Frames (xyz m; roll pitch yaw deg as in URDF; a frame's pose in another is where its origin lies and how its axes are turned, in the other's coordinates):
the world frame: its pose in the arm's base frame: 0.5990 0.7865 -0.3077 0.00 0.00 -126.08
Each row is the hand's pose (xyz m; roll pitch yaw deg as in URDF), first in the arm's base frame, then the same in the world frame.
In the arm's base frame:
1: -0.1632 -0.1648 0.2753 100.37 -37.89 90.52
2: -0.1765 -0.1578 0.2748 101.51 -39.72 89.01
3: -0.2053 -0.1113 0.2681 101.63 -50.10 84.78
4: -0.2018 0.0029 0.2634 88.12 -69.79 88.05
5: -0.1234 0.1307 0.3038 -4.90 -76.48 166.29
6: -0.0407 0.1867 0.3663 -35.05 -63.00 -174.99
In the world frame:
1: 1.2177 -0.0558 0.5830 100.37 -37.89 -143.40
2: 1.2199 -0.0706 0.5825 101.51 -39.72 -144.91
3: 1.1993 -0.1213 0.5758 101.63 -50.10 -149.14
4: 1.1049 -0.1857 0.5711 88.12 -69.79 -145.87
5: 0.9554 -0.1976 0.6115 -4.90 -76.48 -67.63
6: 0.8615 -0.1638 0.6740 -35.05 -63.00 -48.91

